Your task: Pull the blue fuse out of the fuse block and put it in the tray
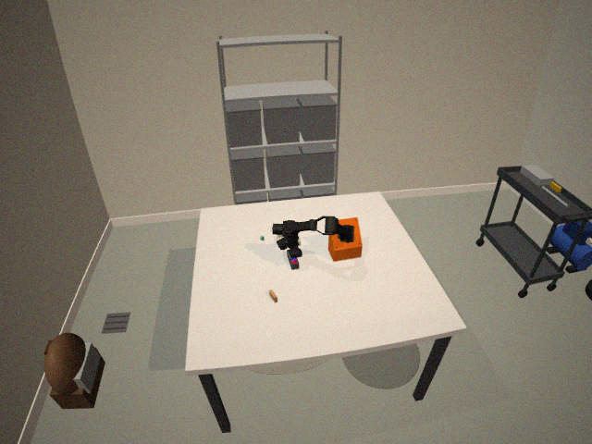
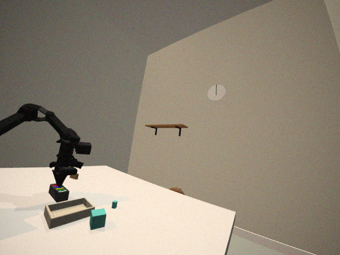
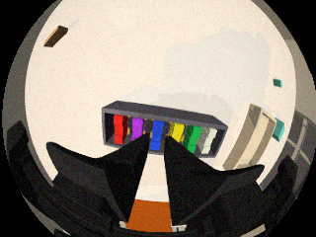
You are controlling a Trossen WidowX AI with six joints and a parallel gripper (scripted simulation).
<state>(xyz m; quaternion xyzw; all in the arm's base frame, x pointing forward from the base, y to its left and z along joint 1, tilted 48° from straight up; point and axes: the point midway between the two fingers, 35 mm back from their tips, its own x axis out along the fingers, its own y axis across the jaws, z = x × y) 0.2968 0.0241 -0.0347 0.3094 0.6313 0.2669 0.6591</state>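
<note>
The blue fuse lies 20 mm below my gripper tip. Also, from my gripper tip: small wooden block 230 mm to the left, 160 mm ahead, 30 mm below; then grey tray 190 mm to the right, 40 mm below, 20 mm behind; then small teal cube 260 mm to the right, 120 mm ahead, 30 mm below.
</note>
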